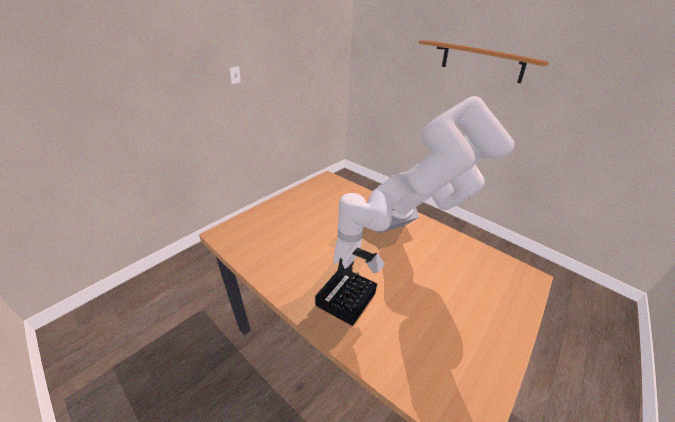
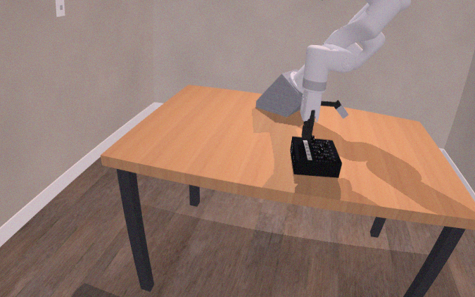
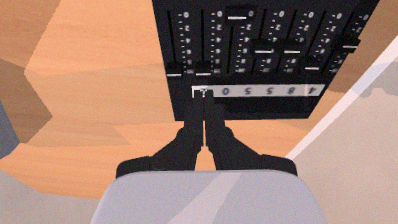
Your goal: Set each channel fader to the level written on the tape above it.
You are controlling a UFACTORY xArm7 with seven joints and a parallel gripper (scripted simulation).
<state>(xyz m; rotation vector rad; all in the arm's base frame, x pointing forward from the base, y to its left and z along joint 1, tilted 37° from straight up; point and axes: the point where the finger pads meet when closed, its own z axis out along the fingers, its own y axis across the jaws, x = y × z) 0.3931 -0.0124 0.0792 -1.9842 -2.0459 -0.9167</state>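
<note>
Now: hand 3 cm to the right of the channel 6 fader cap and 3 cm above it. Also, from my hand: fader 5 cap: 7 cm to the left, 3 cm below, 1 cm ahead; master fader cap: 3 cm below, 3 cm behind, 2 cm to the left; fader 4 cap: 5 cm to the left, 4 cm ahead, 3 cm below.
</note>
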